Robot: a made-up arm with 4 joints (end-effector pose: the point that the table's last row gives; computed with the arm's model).
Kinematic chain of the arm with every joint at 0, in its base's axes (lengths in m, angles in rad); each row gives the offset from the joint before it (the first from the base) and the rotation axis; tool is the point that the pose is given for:
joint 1: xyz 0 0 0.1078 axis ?
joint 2: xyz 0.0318 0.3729 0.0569 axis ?
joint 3: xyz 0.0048 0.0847 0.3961 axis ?
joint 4: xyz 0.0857 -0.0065 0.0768 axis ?
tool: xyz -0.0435 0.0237 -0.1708
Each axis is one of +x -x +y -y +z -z.
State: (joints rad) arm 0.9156 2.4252 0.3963 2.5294
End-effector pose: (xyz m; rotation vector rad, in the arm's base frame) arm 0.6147 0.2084 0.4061 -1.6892 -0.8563 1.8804
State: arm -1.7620 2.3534 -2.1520 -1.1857
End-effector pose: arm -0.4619 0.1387 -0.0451 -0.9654 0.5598 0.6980
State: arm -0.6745 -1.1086 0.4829 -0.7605
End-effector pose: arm -0.1939 0.5597 0.4353 -0.4307 -1.5162 1.2349
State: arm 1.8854 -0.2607 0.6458 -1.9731
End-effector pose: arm 0.4235 0.5965 -0.2888 0.4613 -0.1684 0.5135
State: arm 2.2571 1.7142 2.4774 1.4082
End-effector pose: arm 0.1781 0.4388 -0.2585 1.4567 -0.0463 -0.0663
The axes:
joint 1: +y
joint 2: -z
joint 3: -x
joint 4: +y

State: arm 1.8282 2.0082 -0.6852 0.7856
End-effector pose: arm 0.3995 0.3832 -0.1566 -0.6039 1.0452 -1.9654
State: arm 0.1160 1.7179 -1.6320 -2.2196
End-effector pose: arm -0.0122 0.1318 0.5736 0.7884 1.7965 1.7394
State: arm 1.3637 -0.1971 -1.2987 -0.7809
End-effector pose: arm 0.4761 0.5667 0.0275 0.7815 0.6240 -1.0763
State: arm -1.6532 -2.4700 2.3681 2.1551
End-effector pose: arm -0.2850 0.1854 0.0025 -0.6167 -2.1269 -1.0552
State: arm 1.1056 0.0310 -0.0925 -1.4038
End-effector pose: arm 0.5397 0.4664 0.0581 -0.0007 -0.2994 -0.0979
